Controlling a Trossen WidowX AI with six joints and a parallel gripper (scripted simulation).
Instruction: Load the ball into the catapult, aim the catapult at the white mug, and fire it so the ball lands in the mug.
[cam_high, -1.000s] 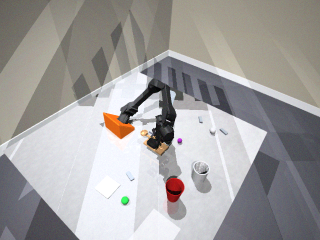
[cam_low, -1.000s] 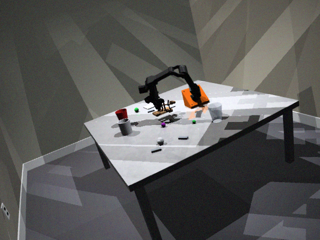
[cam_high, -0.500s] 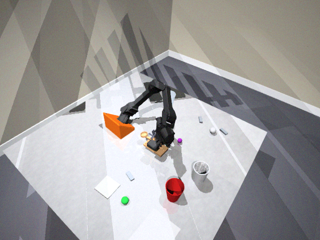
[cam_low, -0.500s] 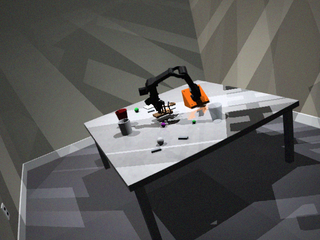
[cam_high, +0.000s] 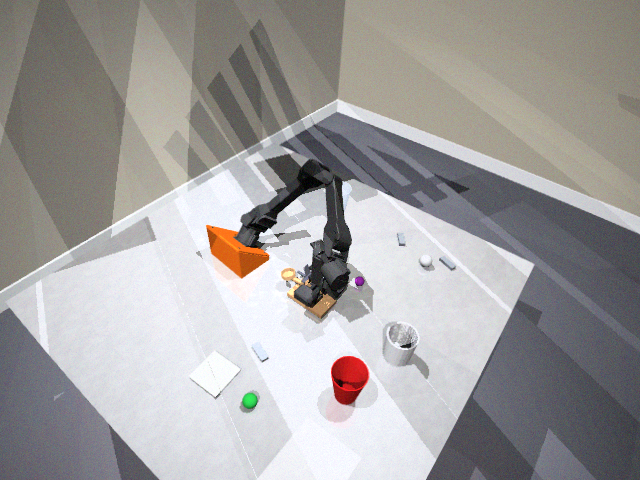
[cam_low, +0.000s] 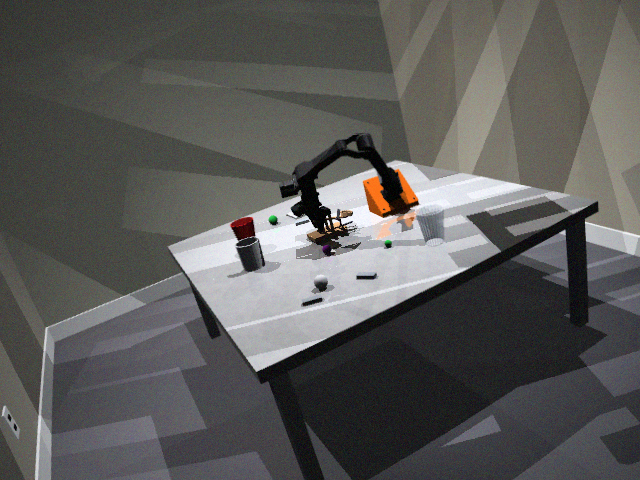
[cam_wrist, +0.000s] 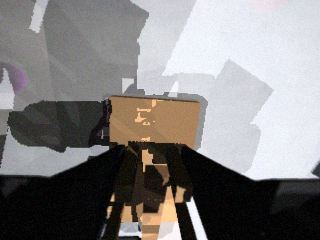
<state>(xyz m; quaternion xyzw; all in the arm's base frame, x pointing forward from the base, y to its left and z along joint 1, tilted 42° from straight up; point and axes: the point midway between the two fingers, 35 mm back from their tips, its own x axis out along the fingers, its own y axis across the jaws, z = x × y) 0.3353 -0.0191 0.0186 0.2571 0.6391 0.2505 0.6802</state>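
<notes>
Now: gripper tip 160 mm to the right of the purple ball, 50 mm short of it and 20 mm above it. Also, from my gripper tip: red cup: 240 mm ahead, 190 mm to the right, 10 mm below; white mug: 290 mm ahead, 10 mm to the left, 10 mm below; catapult: 70 mm behind, 20 mm to the left, 20 mm above.
</notes>
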